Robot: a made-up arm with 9 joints. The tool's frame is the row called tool.
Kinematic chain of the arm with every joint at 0, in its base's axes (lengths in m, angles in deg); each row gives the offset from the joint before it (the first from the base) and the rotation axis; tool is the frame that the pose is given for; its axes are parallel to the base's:
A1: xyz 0 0 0.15 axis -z
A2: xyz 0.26 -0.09 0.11 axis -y
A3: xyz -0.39 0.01 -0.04 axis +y
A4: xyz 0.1 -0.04 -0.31 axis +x
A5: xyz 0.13 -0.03 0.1 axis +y
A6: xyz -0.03 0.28 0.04 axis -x
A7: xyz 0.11 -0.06 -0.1 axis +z
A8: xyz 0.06 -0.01 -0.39 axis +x
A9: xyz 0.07 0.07 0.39 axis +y
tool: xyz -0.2 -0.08 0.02
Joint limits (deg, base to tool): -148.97..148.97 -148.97..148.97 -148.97..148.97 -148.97..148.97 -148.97..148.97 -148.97..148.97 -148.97..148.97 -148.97..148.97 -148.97..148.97
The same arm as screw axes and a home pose.
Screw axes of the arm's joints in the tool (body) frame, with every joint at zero. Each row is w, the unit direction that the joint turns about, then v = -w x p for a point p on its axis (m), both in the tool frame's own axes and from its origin. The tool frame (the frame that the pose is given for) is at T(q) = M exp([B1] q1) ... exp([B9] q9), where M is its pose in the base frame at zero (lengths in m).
B1 = (0, 0, -1, 0.05, -0.11, 0)
B2 = (0, -1, 0, 0.29, 0, -0.15)
B3 = (0, 1, 0, -0.25, 0, -0.24)
B4 = (1, 0, 0, 0, -0.06, 0.17)
B5 = (0, 1, 0, -0.04, 0, -0.01)
B6 = (-1, 0, 0, 0, -0.08, 0.08)
B7 = (0, 0, 1, 0.02, -0.07, 0)
B8 = (1, 0, 0, 0, -0.41, -0.01)
B9 = (0, 1, 0, 0.02, 0, 0.2)
M: xyz 0.11 0.05 -0.03 (m) quaternion w x y z 1 0 0 0
Joint limits (deg, base to tool): -148.97..148.97 -148.97..148.97 -148.97..148.97 -148.97..148.97 -148.97..148.97 -148.97..148.97 -148.97..148.97 -148.97..148.97 -148.97..148.97

